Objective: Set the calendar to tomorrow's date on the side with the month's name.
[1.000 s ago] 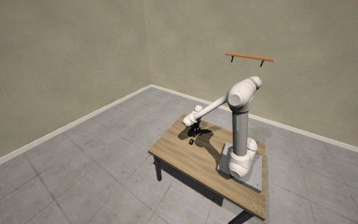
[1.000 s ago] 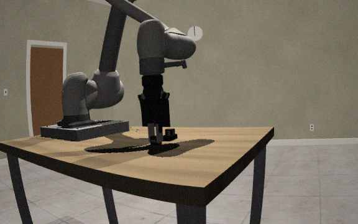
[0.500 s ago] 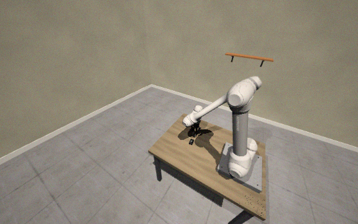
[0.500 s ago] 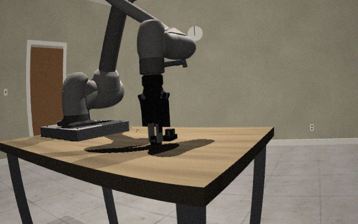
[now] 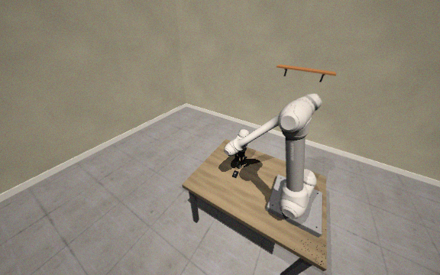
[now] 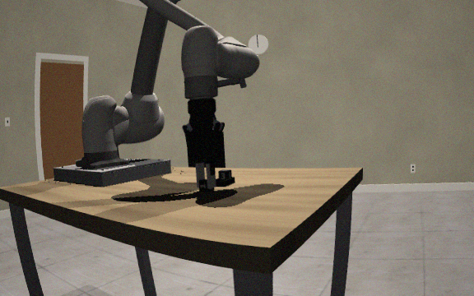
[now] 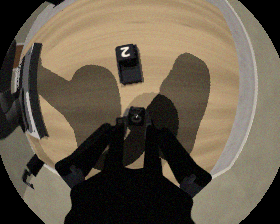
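My gripper is now 30 mm above the dark cube. The rest, counted from my hand: dark calendar tray: 100 mm to the left, 40 mm behind, 30 mm below.
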